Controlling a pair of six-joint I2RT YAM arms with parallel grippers.
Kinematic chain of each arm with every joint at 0, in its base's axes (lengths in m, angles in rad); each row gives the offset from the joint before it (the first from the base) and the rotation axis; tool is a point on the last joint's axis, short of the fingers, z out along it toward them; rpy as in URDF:
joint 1: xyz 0 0 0.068 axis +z
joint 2: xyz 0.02 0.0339 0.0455 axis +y
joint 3: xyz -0.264 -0.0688 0 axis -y
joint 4: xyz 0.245 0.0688 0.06 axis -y
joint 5: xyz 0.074 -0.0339 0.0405 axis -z
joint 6: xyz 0.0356 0 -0.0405 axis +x
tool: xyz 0 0 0 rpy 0 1.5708 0
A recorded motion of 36 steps. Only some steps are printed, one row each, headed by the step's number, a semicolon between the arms.
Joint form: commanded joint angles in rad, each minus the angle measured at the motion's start. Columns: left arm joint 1, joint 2, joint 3, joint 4, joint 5, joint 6; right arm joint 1, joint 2, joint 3, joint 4, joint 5, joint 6.
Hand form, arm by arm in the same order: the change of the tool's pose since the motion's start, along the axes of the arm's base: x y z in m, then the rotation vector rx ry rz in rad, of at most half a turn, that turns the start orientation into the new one. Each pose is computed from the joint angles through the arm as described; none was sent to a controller.
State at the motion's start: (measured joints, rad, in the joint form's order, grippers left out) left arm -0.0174 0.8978 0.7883 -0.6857 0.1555 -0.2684; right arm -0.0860 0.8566 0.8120 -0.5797 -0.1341 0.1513
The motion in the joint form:
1: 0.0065 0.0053 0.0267 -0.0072 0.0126 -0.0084; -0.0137 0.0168 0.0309 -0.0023 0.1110 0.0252
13: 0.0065 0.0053 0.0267 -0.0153 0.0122 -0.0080; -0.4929 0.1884 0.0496 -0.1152 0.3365 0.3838
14: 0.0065 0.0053 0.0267 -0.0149 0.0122 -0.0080; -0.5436 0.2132 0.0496 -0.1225 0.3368 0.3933
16: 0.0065 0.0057 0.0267 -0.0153 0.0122 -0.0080; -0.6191 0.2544 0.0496 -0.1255 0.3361 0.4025
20: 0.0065 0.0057 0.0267 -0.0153 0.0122 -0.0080; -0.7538 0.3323 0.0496 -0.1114 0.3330 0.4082
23: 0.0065 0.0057 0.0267 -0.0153 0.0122 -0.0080; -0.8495 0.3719 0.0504 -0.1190 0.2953 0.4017
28: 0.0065 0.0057 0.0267 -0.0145 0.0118 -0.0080; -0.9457 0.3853 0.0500 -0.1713 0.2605 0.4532
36: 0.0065 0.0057 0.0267 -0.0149 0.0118 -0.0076; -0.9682 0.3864 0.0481 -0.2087 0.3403 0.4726
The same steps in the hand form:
1: 0.0014 0.0007 0.0074 -0.0150 -0.0126 0.0035; 0.0031 -0.0068 0.0072 -0.0446 -0.0057 -0.1187
13: 0.0008 0.0007 0.0067 -0.0143 -0.0046 0.0036; -0.0120 -0.1093 -0.0258 0.1328 0.2110 -0.9975
14: 0.0008 0.0007 0.0068 -0.0143 -0.0050 0.0035; -0.0157 -0.1197 -0.0310 0.1487 0.2390 -1.0551
16: 0.0009 0.0007 0.0067 -0.0143 -0.0042 0.0036; -0.0215 -0.1357 -0.0392 0.1720 0.2779 -1.1363
20: 0.0009 0.0007 0.0067 -0.0143 -0.0042 0.0036; -0.0346 -0.1650 -0.0543 0.2128 0.3338 -1.2712
23: 0.0009 0.0007 0.0067 -0.0143 -0.0042 0.0036; -0.0483 -0.1812 -0.0631 0.2693 0.3707 -1.3342
28: 0.0009 0.0008 0.0067 -0.0140 -0.0050 0.0038; -0.0681 -0.1896 -0.0688 0.3718 0.4017 -1.4423
36: 0.0009 0.0008 0.0067 -0.0137 -0.0047 0.0036; -0.0771 -0.1900 -0.0708 0.3353 0.4520 -1.5303

